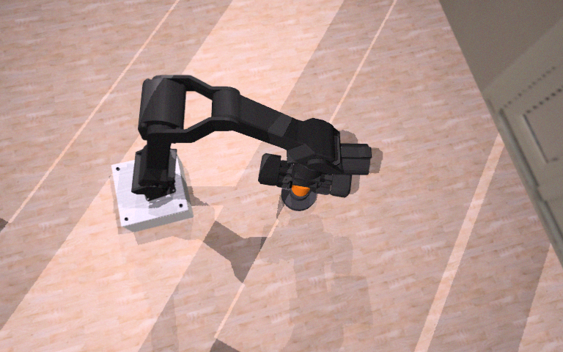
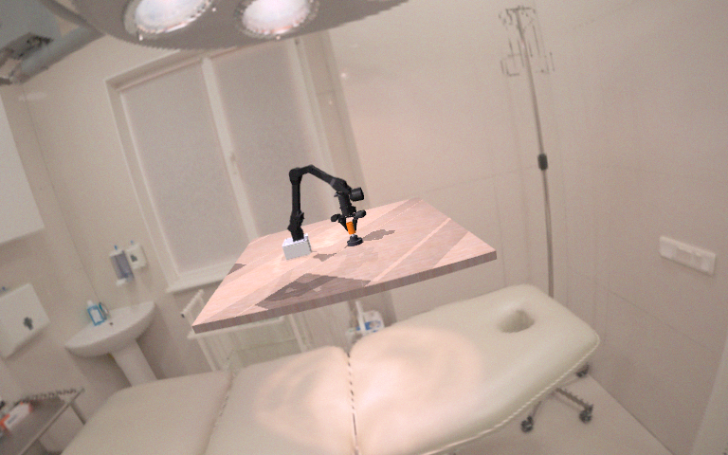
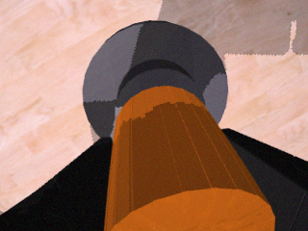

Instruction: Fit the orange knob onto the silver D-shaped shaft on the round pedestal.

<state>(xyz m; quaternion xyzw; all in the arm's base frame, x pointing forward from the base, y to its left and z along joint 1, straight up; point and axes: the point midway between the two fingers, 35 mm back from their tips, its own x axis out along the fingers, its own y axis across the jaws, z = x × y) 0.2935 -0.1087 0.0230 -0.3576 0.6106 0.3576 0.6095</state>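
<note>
My gripper tip is now 30 mm below the orange knob. Round my gripper tip: round pedestal 40 mm below.
</note>
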